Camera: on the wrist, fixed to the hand. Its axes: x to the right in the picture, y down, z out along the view.
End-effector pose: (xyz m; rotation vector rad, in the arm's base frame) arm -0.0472 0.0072 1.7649 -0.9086 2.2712 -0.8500
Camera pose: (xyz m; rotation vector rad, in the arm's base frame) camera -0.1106 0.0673 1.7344 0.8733 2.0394 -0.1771
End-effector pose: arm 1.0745 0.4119 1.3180 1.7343 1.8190 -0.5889
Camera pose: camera 1.1516 0.4481 1.3541 2.4670 0.0619 -0.0140
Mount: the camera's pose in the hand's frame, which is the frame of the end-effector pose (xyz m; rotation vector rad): 0.0025 0.0815 -0.0438 0.1014 -0.0308 1.5368
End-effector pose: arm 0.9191 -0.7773 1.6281 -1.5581 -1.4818 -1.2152
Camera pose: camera 0.9910 -0.8281 1.6567 -1.8998 -0.0438 -0.1642
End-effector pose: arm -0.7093 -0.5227 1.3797 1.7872 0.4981 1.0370
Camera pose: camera -0.7534 -0.5333 1.4604 2.1615 -1.0861 1.9339
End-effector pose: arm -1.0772 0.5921 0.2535 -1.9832 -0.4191 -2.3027
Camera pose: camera -1.1007 0.5031 0.2631 -1.3286 0.7398 -1.1652
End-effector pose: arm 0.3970 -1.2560 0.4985 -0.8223 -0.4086 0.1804
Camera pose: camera 0.4178 -1.2300 0.4121 -0.8805 0.2915 1.6186
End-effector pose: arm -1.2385 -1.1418 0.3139 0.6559 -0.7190 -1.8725
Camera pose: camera -1.1594 -1.1800 0.3429 0.0001 -0.9249 -0.4213
